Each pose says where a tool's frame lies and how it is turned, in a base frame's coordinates. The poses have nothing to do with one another.
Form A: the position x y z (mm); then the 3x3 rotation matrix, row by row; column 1 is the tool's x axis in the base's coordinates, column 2 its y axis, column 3 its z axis. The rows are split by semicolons.
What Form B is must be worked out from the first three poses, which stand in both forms.
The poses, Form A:
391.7 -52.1 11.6; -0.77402 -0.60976 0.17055; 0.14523 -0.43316 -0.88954; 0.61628 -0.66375 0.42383
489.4 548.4 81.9; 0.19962 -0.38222 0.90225; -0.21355 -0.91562 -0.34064; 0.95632 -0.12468 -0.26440
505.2 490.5 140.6; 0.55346 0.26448 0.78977; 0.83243 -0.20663 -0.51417; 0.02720 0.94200 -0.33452
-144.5 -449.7 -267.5; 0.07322 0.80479 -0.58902; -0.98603 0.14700 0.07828; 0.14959 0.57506 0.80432
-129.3 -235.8 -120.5; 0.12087 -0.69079 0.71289; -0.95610 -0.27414 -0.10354; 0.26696 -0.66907 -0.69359
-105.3 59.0 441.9; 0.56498 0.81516 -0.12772; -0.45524 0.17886 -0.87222; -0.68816 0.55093 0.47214
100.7 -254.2 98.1; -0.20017 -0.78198 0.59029; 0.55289 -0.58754 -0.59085; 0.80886 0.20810 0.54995
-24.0 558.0 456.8; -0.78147 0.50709 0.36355; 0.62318 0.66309 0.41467; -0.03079 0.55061 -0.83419
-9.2 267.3 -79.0; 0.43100 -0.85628 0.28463; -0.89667 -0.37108 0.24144; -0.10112 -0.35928 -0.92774
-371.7 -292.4 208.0; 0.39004 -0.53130 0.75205; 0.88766 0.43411 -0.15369; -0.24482 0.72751 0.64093
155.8 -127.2 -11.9; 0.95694 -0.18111 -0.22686; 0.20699 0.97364 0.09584; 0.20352 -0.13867 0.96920
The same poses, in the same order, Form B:
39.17 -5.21 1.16 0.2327 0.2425 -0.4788 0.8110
48.94 54.84 8.19 0.0700 0.7713 -0.1931 0.6024
50.52 49.05 14.06 0.5031 0.7236 0.3790 0.2822
-14.45 -44.97 -26.75 0.7114 0.1746 -0.2595 -0.6293
-12.93 -23.58 -12.05 0.1957 -0.7226 0.5698 -0.3390
-10.53 5.90 44.19 0.7443 0.4780 0.1882 -0.4267
10.07 -25.42 9.81 0.4365 0.4576 -0.1252 0.7645
-2.40 55.80 45.68 0.1089 0.3121 0.9054 0.2665
-0.92 26.73 -7.90 0.1818 -0.8261 0.5305 -0.0555
-37.17 -29.24 20.80 0.7850 0.2806 0.3175 0.4519
15.58 -12.72 -1.19 0.9874 -0.0594 -0.1090 0.0983

